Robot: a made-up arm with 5 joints.
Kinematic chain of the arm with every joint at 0, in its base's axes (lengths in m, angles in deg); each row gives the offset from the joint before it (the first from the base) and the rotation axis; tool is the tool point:
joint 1: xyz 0 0 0.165 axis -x
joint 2: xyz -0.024 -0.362 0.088 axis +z
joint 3: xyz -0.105 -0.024 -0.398 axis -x
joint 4: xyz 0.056 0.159 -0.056 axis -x
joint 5: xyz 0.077 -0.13 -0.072 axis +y
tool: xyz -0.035 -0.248 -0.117
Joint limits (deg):
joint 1: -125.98..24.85
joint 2: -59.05..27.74
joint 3: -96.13..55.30
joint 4: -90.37..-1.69
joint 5: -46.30..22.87
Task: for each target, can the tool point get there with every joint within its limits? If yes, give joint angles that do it. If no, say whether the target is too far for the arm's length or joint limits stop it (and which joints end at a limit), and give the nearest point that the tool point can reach.
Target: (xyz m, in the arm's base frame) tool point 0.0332 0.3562 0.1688
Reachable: yes | joints -66.66 -5.82 -59.72 -76.26 -6.05
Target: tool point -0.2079 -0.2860 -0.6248
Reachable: yes | joints -30.88 -29.41 36.34 -21.46 5.65
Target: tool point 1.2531 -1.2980 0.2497
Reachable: no: too far | nearest point 0.2392 -0.8084 0.0199 | short by 1.149 m
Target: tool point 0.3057 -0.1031 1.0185
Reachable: no: joint limits stop it (at a limit: joint 1, joint 4) | nearest point 0.1279 0.2034 0.4992 | short by 0.629 m
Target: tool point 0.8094 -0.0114 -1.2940
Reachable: no: too far | nearest point 0.2054 -0.0073 -0.7685 | short by 0.801 m
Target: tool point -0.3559 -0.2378 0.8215
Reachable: no: joint limits stop it (at a limit: joint 1, joint 4) | nearest point -0.1874 0.1172 0.4312 | short by 0.554 m
